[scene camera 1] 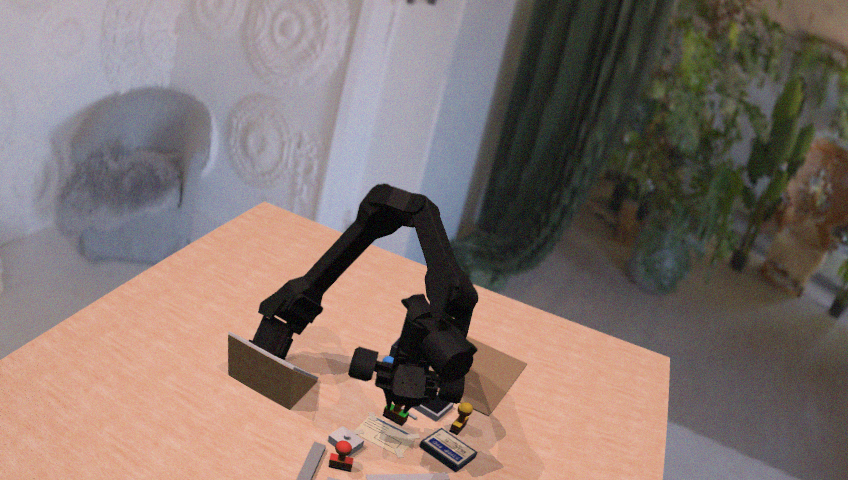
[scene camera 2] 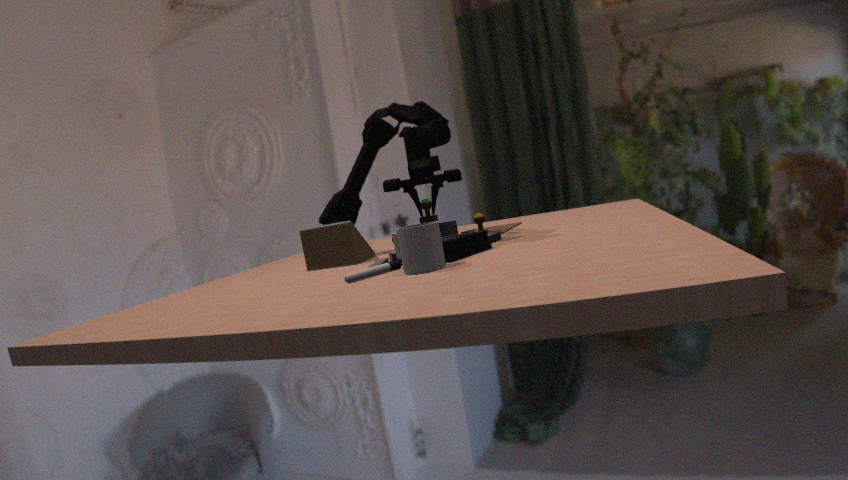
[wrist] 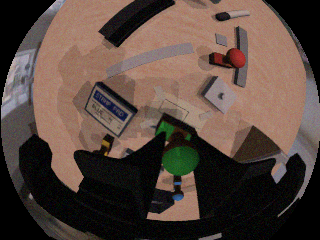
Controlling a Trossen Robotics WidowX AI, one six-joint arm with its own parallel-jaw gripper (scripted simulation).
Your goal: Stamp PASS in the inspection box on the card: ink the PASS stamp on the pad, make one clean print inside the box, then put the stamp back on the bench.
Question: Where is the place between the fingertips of the gripper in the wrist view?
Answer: At 178, 137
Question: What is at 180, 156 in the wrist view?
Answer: A green-knobbed stamp.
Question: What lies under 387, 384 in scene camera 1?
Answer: The gripper.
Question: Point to a white card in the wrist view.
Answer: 173, 106
